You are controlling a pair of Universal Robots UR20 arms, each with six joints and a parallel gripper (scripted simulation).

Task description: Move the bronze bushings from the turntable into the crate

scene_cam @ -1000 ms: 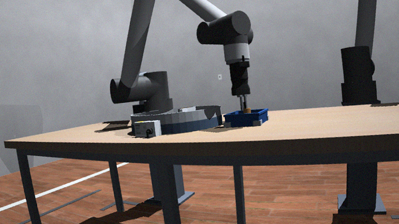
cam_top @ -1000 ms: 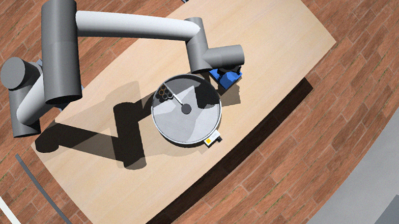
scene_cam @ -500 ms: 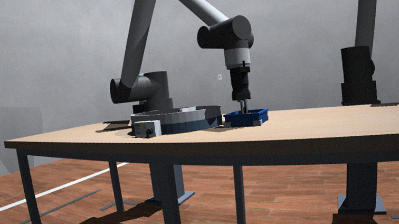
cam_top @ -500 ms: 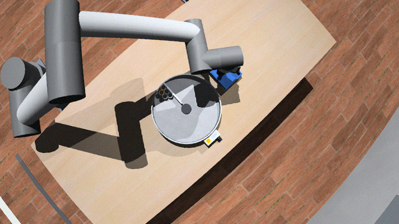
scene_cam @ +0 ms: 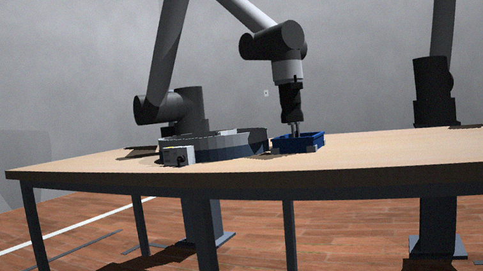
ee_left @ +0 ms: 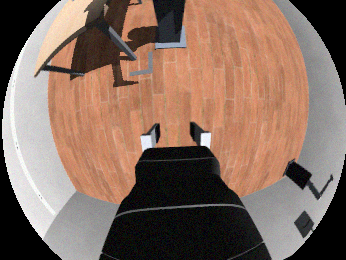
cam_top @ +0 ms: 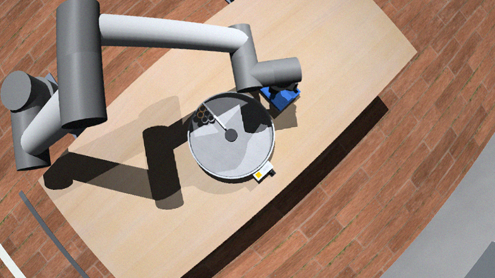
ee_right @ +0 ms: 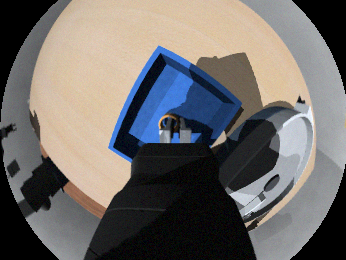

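Observation:
The blue crate lies 1 cm behind my right hand, 1 cm to the left of it and 2 cm below it. The rest, counted from my right hand: turntable: 1 cm ahead, 32 cm to the right.

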